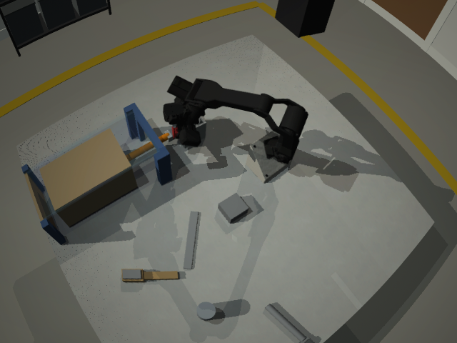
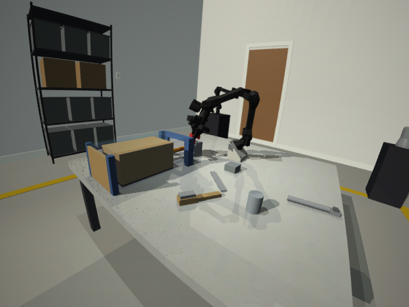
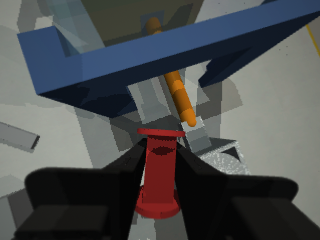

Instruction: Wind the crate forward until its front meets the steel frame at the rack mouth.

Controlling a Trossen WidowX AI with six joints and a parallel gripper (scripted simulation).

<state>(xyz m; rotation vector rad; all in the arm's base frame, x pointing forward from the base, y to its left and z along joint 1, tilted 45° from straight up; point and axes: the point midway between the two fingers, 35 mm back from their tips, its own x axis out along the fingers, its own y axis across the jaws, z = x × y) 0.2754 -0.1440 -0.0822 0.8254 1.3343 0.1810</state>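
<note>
The winch handle lies 4 cm behind my gripper tip, 3 cm below it and 2 cm to the right of it. Also, from my gripper tip: red knob 1 cm to the left, 1 cm behind; grey winch 10 cm below, 10 cm behind, 8 cm to the right; blue frame 8 cm ahead, 6 cm to the right, 3 cm below.
</note>
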